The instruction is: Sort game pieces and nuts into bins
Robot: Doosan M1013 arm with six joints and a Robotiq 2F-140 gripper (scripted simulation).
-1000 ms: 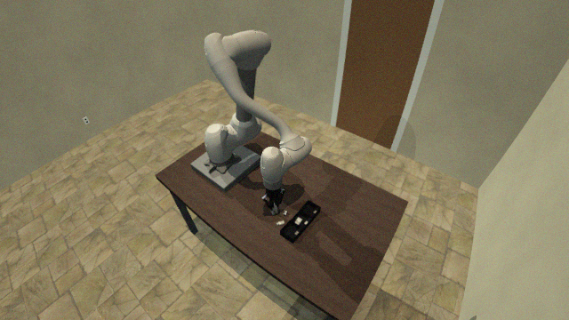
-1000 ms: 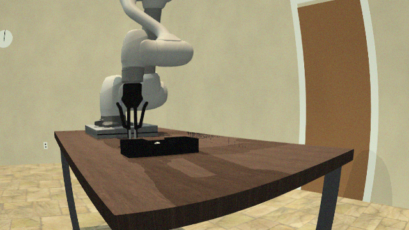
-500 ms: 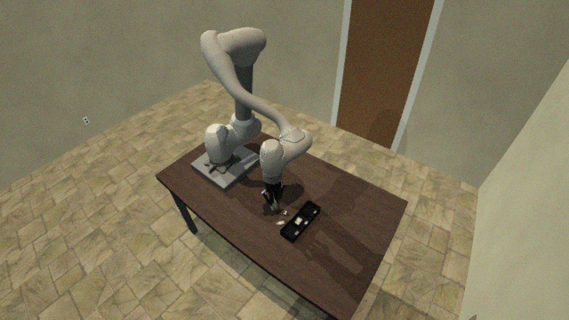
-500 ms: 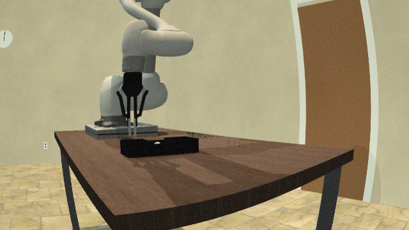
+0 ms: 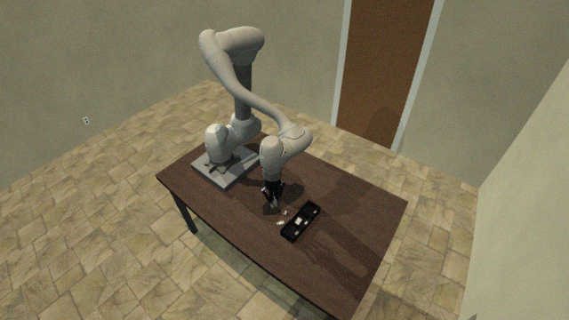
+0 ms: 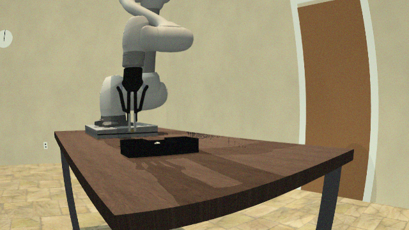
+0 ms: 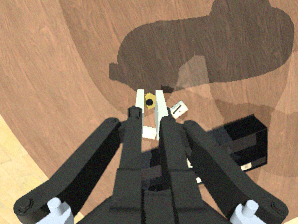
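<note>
Right now the black bin is 160 mm ahead of my hand, 10 mm to the left of it and 70 mm below it. Round my hand: white domino 150 mm ahead, 70 mm below; gold ring-shaped nut 30 mm below; dark piece 150 mm ahead, 20 mm to the left, 80 mm below.
</note>
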